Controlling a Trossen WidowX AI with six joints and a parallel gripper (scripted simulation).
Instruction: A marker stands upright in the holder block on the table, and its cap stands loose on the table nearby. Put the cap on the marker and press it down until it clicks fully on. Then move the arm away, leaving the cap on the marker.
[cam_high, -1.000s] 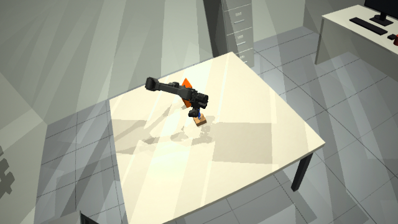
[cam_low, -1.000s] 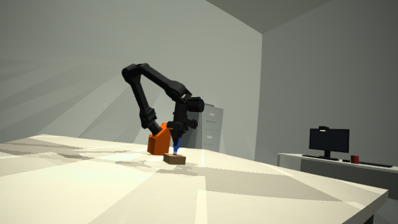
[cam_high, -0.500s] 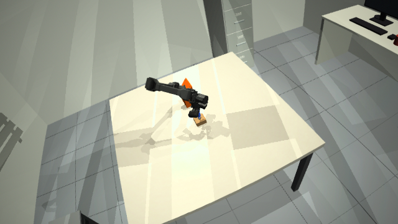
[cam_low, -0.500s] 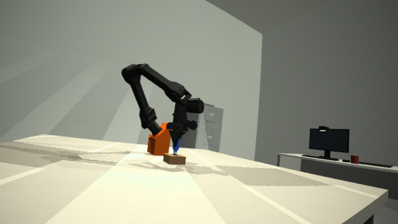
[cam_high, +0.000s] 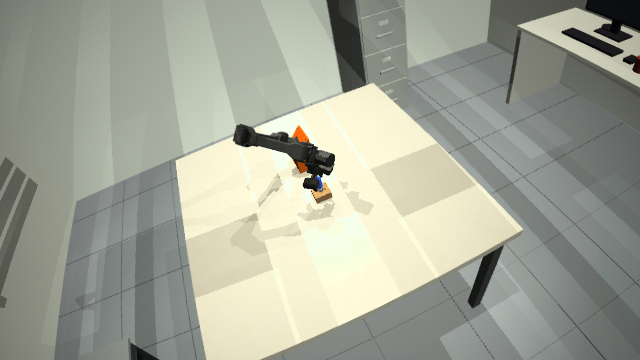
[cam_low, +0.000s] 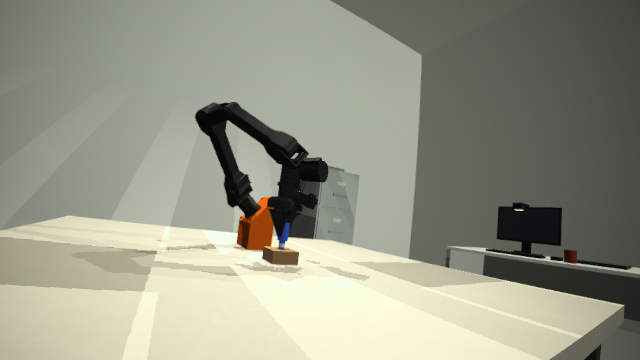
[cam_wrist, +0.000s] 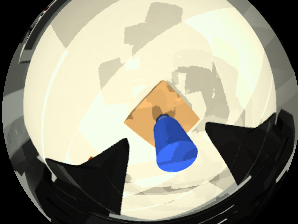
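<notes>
Now: gripper tip 1 cm below the blue marker cap.
</notes>
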